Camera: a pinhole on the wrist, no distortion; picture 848 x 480 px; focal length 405.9 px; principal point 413.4 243.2 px. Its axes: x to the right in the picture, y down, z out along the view. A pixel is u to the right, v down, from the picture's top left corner.
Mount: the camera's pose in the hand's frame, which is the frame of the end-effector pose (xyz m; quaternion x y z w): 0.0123 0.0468 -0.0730 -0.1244 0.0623 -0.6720 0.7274
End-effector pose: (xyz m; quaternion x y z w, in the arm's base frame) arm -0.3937 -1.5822 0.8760 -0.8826 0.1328 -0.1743 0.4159
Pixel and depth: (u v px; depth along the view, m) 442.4 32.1 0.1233
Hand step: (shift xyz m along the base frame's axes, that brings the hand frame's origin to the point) 0.0071 0.0215 -0.0766
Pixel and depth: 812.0 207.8 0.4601
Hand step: 0.3254 0.4575 0.0610
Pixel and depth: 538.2 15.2 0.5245
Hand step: 0.1155 0.4555 -0.2696
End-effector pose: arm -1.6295 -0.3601 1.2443 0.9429 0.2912 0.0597 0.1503
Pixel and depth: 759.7 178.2 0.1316
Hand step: 0.0148 0.0454 -0.0802
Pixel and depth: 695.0 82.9 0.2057
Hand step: -0.0113 0.0239 -0.1745
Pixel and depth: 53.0 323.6 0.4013
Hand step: 0.4214 -0.3241 -0.1050
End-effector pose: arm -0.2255 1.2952 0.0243 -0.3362 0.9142 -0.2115 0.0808
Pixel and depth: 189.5 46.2 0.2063
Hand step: -0.0279 0.0976 -0.2046
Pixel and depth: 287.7 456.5 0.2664
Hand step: -0.2131 -0.0694 -0.1988
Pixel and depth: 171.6 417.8 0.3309
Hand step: -0.2743 -0.0102 -0.2991
